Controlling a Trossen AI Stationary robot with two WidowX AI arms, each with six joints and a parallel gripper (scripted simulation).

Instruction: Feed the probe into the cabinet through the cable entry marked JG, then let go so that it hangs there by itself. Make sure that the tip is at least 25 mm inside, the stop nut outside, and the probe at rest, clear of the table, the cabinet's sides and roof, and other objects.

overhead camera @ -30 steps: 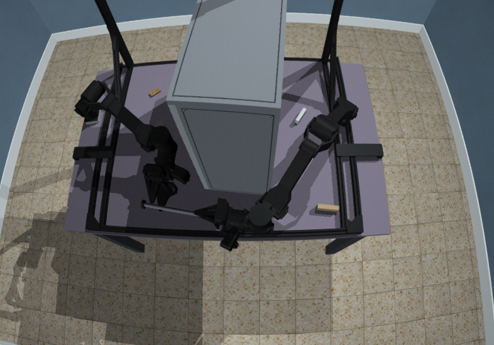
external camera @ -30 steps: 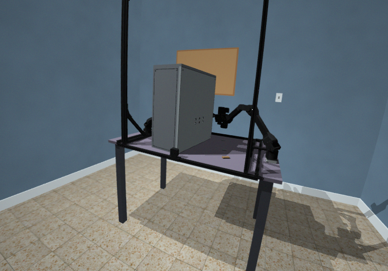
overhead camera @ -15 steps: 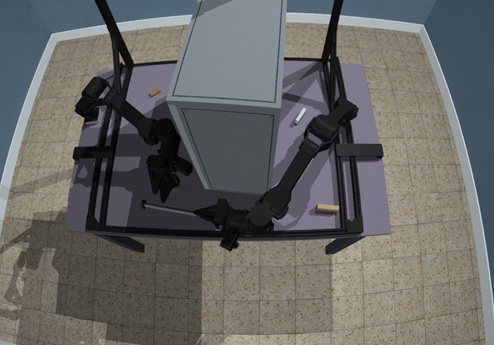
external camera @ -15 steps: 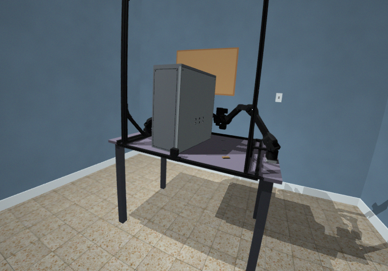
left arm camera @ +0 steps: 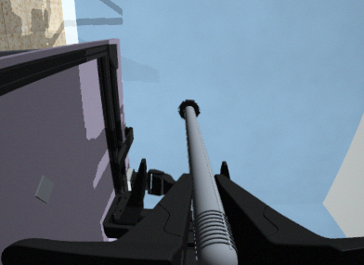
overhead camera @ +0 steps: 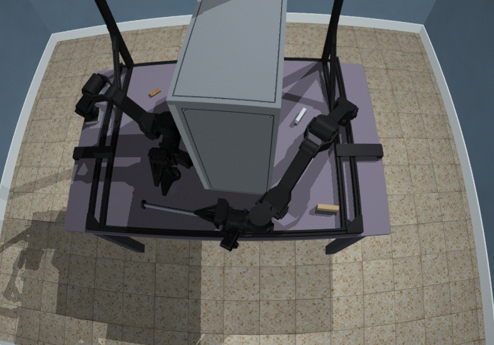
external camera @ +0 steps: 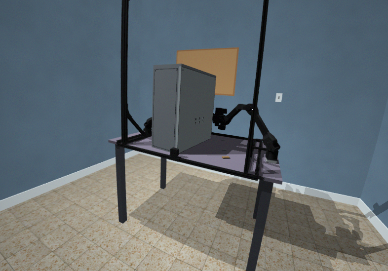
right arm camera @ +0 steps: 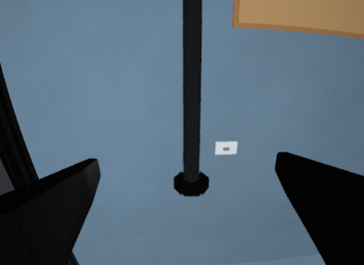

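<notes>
Right now the probe is 90 mm ahead of my right hand and 50 mm to the left of it. The rest, counted from my right hand: wooden block (20 mm ahead, 520 mm to the left, 180 mm below); white block (340 mm behind, 440 mm to the left, 180 mm below); JG mark (210 mm behind, 130 mm to the left, 20 mm below).
Now: the probe 90 mm to the right of my left hand and 10 mm behind it. Also, from my left hand: wooden block: 380 mm to the left, 180 mm below, 80 mm behind; then white block: 440 mm behind, 290 mm to the left, 190 mm below; then JG mark: 300 mm behind, 20 mm to the right, 20 mm below.
</notes>
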